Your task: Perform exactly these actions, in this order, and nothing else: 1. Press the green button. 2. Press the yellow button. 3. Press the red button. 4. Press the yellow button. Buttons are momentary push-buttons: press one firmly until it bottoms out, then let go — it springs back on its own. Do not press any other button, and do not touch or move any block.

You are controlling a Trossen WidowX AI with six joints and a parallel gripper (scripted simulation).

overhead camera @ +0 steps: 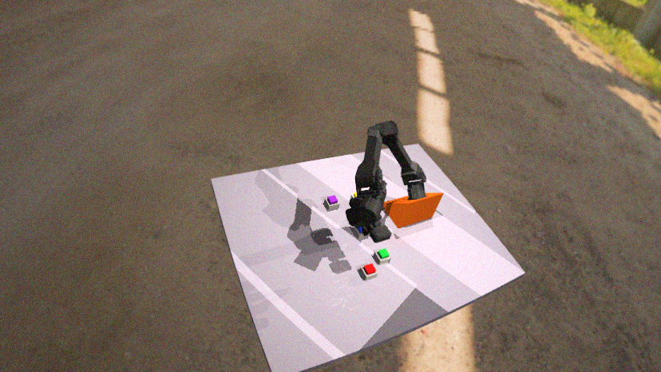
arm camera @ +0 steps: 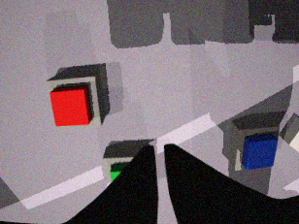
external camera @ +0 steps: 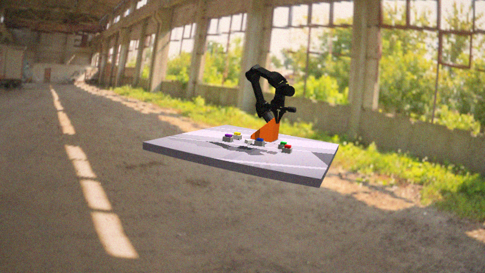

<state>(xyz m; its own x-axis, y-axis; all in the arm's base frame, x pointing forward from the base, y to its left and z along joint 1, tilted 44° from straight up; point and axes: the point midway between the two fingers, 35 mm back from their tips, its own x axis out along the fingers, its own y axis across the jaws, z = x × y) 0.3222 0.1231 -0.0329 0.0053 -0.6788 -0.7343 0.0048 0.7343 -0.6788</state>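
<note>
Right now the red button is 1 cm behind my gripper tip, 7 cm to the left of it and 11 cm below it. From my gripper tip the other things lie so: green button 9 cm behind, 3 cm to the left, 11 cm below; blue button 8 cm behind, 11 cm to the right, 11 cm below; purple button 3 cm behind, 28 cm to the right, 11 cm below.
</note>
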